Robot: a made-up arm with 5 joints.
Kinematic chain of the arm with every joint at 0, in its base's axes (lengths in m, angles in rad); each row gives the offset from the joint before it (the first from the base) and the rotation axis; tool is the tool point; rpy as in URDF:
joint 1: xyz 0 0 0.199 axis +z
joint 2: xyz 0 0 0 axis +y
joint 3: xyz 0.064 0 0.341 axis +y
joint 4: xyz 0.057 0 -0.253 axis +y
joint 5: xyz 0.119 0 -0.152 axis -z
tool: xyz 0 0 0 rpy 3.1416 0 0
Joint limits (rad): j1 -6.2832..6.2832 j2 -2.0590..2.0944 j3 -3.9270..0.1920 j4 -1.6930..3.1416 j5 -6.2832..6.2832
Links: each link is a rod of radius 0.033 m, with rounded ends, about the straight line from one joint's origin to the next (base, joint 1, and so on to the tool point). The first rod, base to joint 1, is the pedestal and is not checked.
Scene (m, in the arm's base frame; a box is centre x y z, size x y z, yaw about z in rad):
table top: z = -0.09
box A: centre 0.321 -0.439 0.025 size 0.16 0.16 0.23 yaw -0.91
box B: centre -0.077 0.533 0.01 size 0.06 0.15 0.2 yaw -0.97
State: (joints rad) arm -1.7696 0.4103 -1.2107 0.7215 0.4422
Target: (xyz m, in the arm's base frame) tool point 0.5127 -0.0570 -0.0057
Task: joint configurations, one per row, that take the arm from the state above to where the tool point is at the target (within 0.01 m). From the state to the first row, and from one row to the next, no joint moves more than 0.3 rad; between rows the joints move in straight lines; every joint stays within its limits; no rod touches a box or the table.
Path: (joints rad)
1: -1.5217 0.4654 -1.4171 0.7583 0.5204
2: -1.2737 0.5204 -1.6235 0.7950 0.5986
3: -1.0258 0.5755 -1.8299 0.8318 0.6768
4: -0.7778 0.6305 -2.0364 0.8685 0.7549
5: -0.5554 0.6942 -1.7647 0.8071 0.6507
6: -0.3331 0.7578 -1.4931 0.7458 0.5464
7: -0.1107 0.8215 -1.2215 0.6844 0.4422

